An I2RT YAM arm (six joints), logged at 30 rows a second.
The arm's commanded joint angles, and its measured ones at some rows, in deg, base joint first. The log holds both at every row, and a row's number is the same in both.
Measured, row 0:
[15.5 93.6 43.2 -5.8 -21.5 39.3]
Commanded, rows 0 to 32:
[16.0 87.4 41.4 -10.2 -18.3 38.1]
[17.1 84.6 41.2 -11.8 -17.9 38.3]
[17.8 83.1 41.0 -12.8 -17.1 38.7]
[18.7 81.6 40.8 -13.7 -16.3 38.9]
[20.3 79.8 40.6 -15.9 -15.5 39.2]
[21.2 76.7 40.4 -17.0 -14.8 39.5]
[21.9 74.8 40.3 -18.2 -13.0 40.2]
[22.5 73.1 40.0 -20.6 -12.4 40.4]
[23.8 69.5 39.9 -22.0 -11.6 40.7]
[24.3 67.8 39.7 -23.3 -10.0 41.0]
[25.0 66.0 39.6 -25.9 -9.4 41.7]
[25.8 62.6 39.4 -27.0 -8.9 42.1]
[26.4 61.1 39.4 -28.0 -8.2 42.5]
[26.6 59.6 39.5 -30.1 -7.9 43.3]
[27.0 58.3 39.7 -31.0 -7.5 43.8]
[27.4 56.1 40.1 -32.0 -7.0 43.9]
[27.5 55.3 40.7 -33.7 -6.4 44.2]
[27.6 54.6 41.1 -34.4 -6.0 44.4]
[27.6 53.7 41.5 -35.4 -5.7 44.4]
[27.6 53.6 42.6 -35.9 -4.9 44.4]
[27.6 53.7 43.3 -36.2 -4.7 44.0]
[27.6 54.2 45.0 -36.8 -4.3 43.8]
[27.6 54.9 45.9 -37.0 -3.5 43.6]
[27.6 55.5 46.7 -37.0 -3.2 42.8]
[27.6 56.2 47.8 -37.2 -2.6 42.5]
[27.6 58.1 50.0 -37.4 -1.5 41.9]
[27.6 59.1 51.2 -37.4 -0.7 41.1]
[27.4 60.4 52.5 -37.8 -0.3 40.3]
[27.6 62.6 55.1 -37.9 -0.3 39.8]
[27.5 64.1 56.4 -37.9 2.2 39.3]
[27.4 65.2 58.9 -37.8 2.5 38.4]
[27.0 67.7 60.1 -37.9 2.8 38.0]
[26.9 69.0 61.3 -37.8 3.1 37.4]
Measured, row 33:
[27.6 65.8 56.3 -36.9 -2.3 40.8]
